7 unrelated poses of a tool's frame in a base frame.
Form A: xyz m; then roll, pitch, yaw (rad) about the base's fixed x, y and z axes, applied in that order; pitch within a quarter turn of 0, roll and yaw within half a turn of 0.
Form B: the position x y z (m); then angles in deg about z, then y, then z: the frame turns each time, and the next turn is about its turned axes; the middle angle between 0 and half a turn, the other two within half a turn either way. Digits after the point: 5 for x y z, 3 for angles.
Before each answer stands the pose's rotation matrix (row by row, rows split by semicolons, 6 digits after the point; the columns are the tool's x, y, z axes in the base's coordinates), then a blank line. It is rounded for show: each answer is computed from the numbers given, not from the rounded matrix.
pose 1, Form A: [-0.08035 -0.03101 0.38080 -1.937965 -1.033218 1.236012]
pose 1, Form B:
0.168244 0.602455 -0.780219; 0.483629 0.639244 0.597888; 0.858951 -0.477927 -0.183815

[-0.08035 -0.03101 0.38080 142.537 100.592 -150.908]
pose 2, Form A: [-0.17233 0.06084 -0.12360 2.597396 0.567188 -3.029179]
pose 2, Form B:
-0.838092 -0.372374 0.398673; -0.094612 0.818941 0.566026; -0.537262 0.436662 -0.721578

[-0.17233 0.06084 -0.12360 54.842 136.185 39.103]
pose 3, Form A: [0.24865 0.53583 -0.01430 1.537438 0.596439 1.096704]
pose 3, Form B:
0.377707 0.226617 0.897765; 0.736092 0.514697 -0.439609; -0.561700 0.826881 0.027594

[0.24865 0.53583 -0.01430 -26.090 88.419 55.812]
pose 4, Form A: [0.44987 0.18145 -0.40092 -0.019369 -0.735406 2.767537]
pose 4, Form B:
-0.690282 -0.377420 0.617304; 0.270961 -0.925931 -0.263121; 0.670888 -0.014362 0.741419

[0.44987 0.18145 -0.40092 -23.086 42.148 -178.774]
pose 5, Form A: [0.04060 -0.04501 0.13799 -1.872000 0.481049 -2.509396]
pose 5, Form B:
-0.715175 0.181169 0.675057; -0.523855 0.500447 -0.689296; -0.462709 -0.846599 -0.263001

[0.04060 -0.04501 0.13799 -45.598 105.248 -61.341]
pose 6, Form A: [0.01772 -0.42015 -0.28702 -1.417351 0.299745 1.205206]
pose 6, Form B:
0.341560 -0.247064 -0.906805; 0.892271 -0.217881 0.395449; -0.295277 -0.944186 0.146029

[0.01772 -0.42015 -0.28702 156.438 81.603 -72.634]
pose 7, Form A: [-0.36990 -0.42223 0.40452 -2.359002 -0.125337 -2.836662]
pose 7, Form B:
-0.946385 -0.296968 0.127142; -0.297872 0.649913 -0.699203; 0.125009 -0.699588 -0.703527

[-0.36990 -0.42223 0.40452 -79.694 134.711 -100.131]
